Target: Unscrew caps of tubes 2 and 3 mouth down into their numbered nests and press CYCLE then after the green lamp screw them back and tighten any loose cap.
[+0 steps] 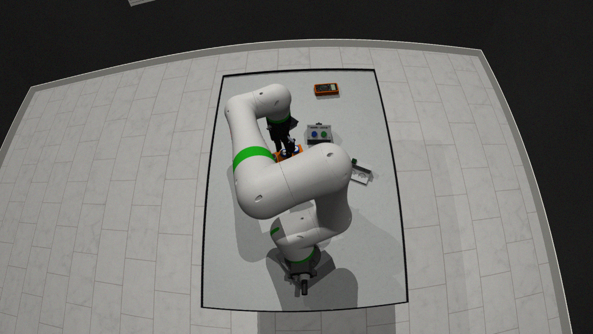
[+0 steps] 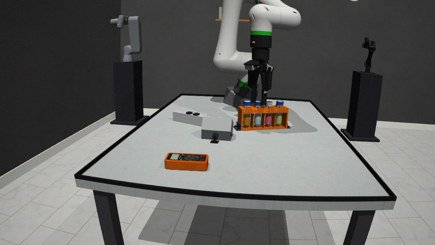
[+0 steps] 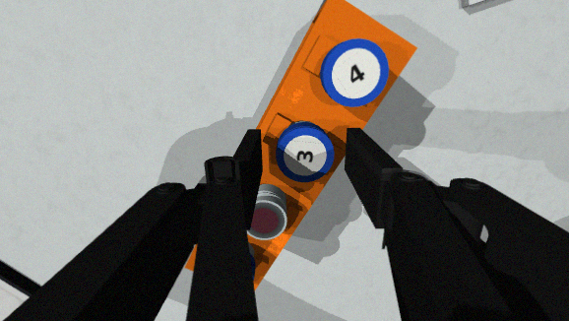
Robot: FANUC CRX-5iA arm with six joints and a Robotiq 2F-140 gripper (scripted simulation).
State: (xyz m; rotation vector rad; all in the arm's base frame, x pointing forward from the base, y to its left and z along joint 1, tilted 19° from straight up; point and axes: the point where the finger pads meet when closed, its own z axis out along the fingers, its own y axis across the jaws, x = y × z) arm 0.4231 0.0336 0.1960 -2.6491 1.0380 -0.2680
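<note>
Right now my hand is 30 mm above the cap 3. The rest, counted from my hand: blue key: 130 mm ahead, 140 mm to the right, 70 mm below; cap 1: 30 mm behind, 100 mm to the left, 30 mm below; cap 4: 20 mm ahead, 50 mm to the right, 30 mm below.
</note>
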